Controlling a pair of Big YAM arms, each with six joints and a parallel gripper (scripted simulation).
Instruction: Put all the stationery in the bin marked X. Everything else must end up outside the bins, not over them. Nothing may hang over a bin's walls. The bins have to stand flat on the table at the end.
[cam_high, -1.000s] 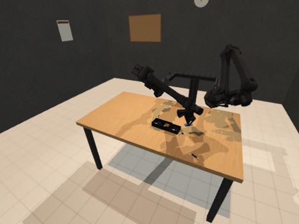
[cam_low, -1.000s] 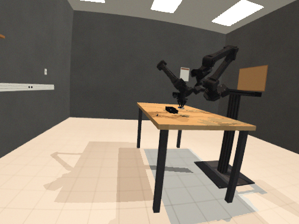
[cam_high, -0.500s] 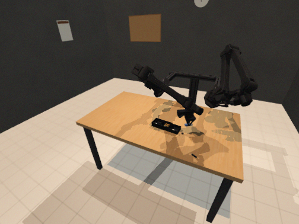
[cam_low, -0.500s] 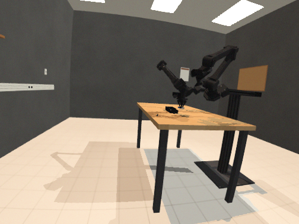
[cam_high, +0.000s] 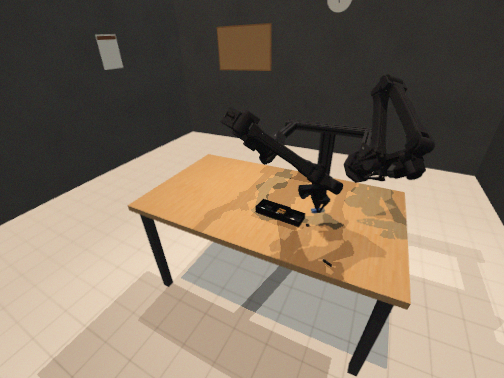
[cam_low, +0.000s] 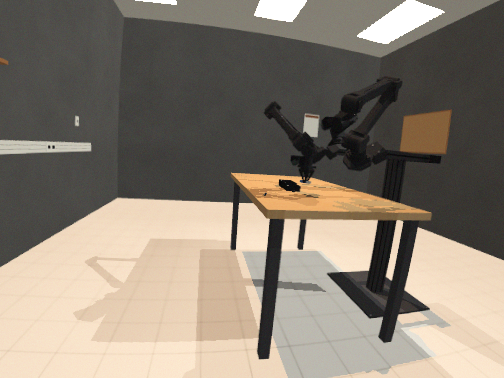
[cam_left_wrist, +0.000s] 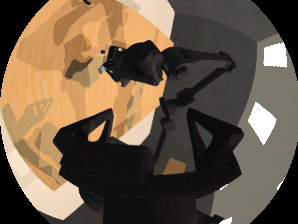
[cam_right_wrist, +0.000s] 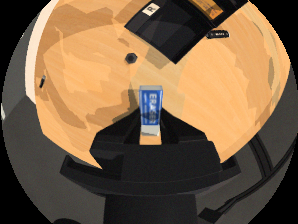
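Right now my right hand is right at the blue item. From my right hand the other things lie so: orange item: 190 mm to the right, 60 mm below, 20 mm ahead; then black bin unit: 190 mm to the right, 50 mm below, 30 mm ahead.
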